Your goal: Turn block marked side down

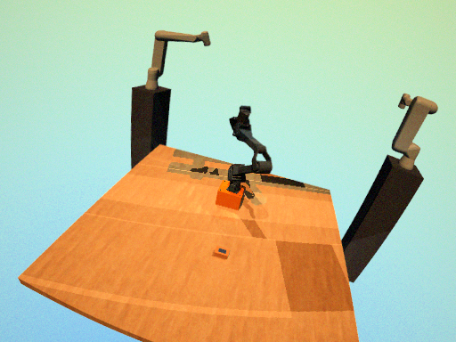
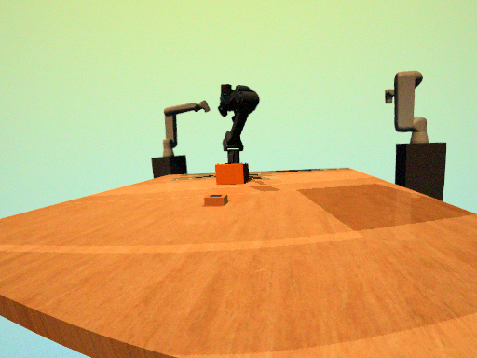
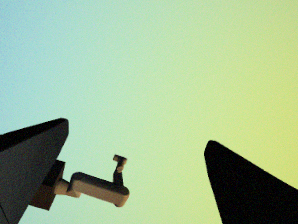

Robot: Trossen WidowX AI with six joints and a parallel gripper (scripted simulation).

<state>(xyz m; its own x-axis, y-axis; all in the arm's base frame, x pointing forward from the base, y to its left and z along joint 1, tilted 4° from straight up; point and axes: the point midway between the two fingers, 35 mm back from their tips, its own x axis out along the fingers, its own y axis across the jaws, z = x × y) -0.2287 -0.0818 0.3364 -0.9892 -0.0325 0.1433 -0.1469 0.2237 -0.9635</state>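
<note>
Right now my gripper tip is 66 cm short of the orange block, 20 cm to the right of it and 39 cm above it.
</note>
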